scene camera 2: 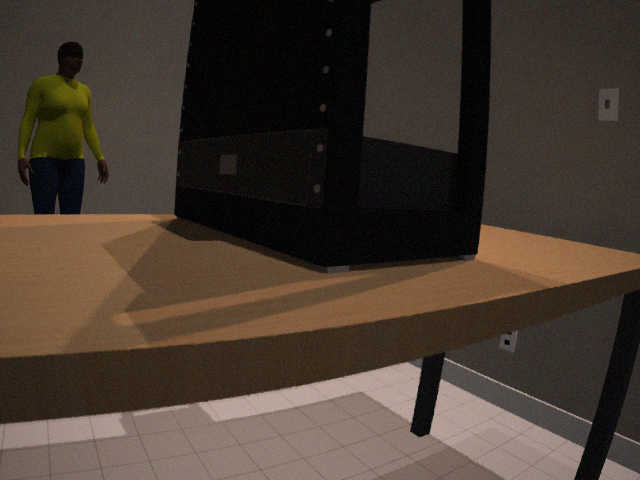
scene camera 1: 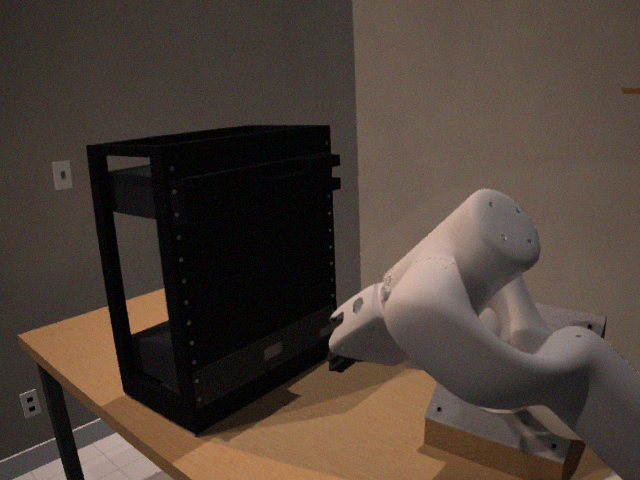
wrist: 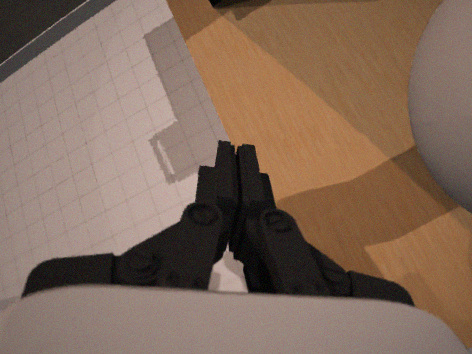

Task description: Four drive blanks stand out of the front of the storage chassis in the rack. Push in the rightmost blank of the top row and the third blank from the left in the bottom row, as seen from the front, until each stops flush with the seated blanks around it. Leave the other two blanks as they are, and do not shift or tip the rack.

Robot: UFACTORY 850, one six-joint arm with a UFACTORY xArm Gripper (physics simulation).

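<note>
The black rack point(scene camera 1: 175, 289) point(scene camera 2: 341, 155) stands upright on the table. Its front is very dark, and the separate drive blanks cannot be told apart. Two short dark ends, an upper one point(scene camera 1: 334, 160) and a lower one point(scene camera 1: 336, 183), jut out at the upper right of the front in scene camera 1; I cannot tell which parts they are. My gripper point(wrist: 230, 168) is shut and empty, its black fingertips together over the table edge in the wrist view. In scene camera 1 it is low, by the rack's lower right front corner, with its fingertips largely hidden.
The wooden table point(scene camera 1: 310, 428) point(scene camera 2: 77, 289) point(wrist: 240, 75) carries the rack and the arm's base plate point(scene camera 1: 465, 423). A grey lower panel point(scene camera 1: 227, 374) point(scene camera 2: 273, 170) with a pale label crosses the rack front. A pale rounded arm part point(wrist: 445, 100) is at the right. A person point(scene camera 2: 59, 118) stands behind.
</note>
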